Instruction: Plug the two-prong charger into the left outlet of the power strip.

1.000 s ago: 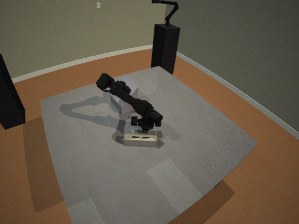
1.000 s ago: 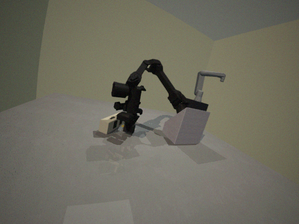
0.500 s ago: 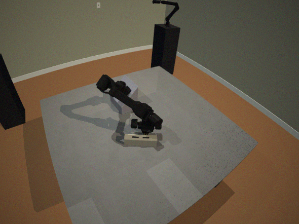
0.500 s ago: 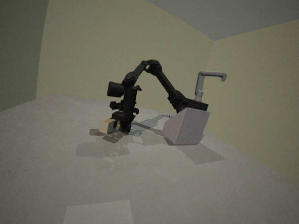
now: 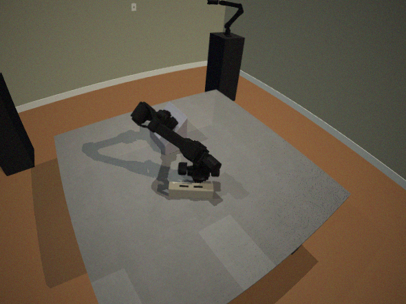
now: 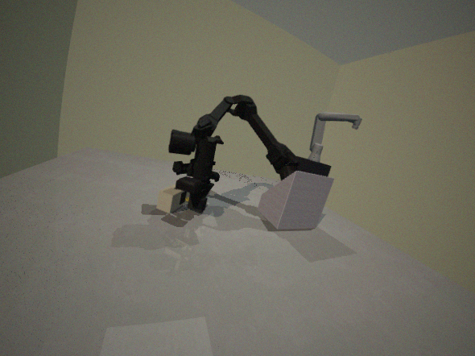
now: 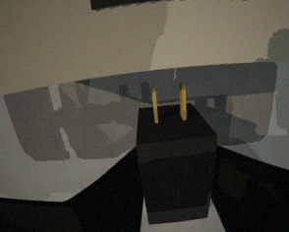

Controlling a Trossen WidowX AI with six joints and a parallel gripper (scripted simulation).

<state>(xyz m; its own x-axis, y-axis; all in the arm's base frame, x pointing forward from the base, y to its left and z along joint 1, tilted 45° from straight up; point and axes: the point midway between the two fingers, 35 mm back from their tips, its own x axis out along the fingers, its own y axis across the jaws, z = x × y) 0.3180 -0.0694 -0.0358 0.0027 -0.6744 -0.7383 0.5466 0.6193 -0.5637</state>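
My gripper tip is now 1 cm short of the black two-prong charger, 1 cm to the left of it and 1 cm below it.
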